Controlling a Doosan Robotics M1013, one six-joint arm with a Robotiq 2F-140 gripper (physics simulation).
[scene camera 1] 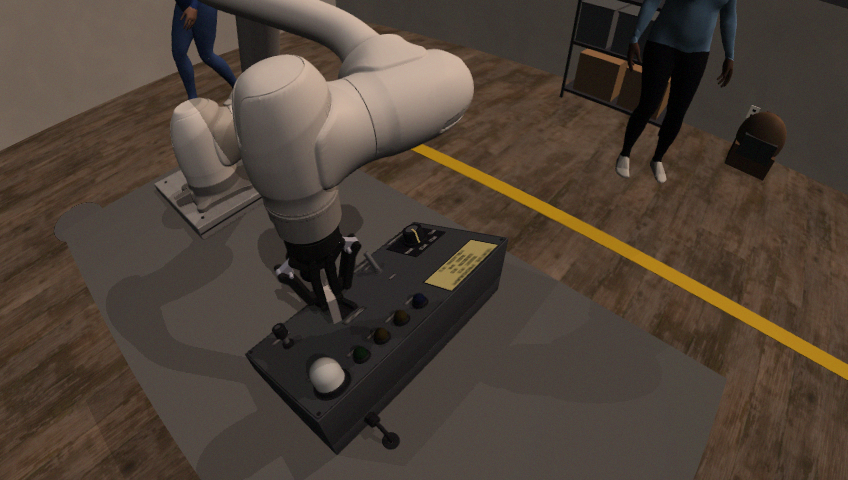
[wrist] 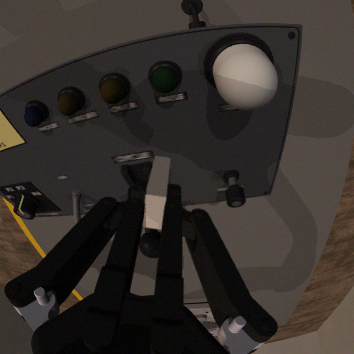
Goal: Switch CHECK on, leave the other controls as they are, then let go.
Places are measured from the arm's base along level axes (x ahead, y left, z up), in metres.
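Where they show: gripper, between the fingertips: (scene camera 1: 334,315) (wrist: 160,170); arm's base, origin of its link: (scene camera 1: 217,188).
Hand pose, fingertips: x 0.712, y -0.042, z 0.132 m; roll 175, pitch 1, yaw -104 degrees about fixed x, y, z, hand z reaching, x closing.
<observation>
Each offset is from my fingertips to the top centre of the thing. "pt": to the spot under its first point. Level surfaces: height alone.
The dark control panel @[0.043 m down] (scene camera 1: 380,297) (wrist: 200,135) lies on the grey table. The switch that appears to be CHECK is a small metal toggle @[0.093 m back, 0.155 m left, 0.036 m down] (scene camera 1: 373,262) (wrist: 76,206), standing between the rotary knob and the gripper. Its lever leans towards the panel's back edge, away from the lamps; its labels are unreadable. My gripper (scene camera 1: 333,304) (wrist: 160,170) is shut and empty, pointing down over the slotted lever's area, to one side of the toggle and apart from it. The slotted lever's black ball @[0.130 m back, 0.032 m left, 0.000 m up] (wrist: 150,243) shows behind the fingers in the wrist view; most of its shaft is hidden.
A rotary knob @[0.094 m back, 0.276 m left, 0.037 m down] (scene camera 1: 412,236) (wrist: 24,207), a black-capped stick @[0.062 m back, 0.083 m right, 0.029 m down] (scene camera 1: 280,333) (wrist: 233,190), a white dome @[pt 0.102 m ahead, 0.083 m right, 0.033 m up] (scene camera 1: 327,375) (wrist: 245,76) and several dark coloured lamps share the panel. A rod with a round end @[pt 0.182 m ahead, 0.050 m right, 0.157 m down] (scene camera 1: 389,440) (wrist: 192,7) sticks out of its front. Two people stand beyond the table.
</observation>
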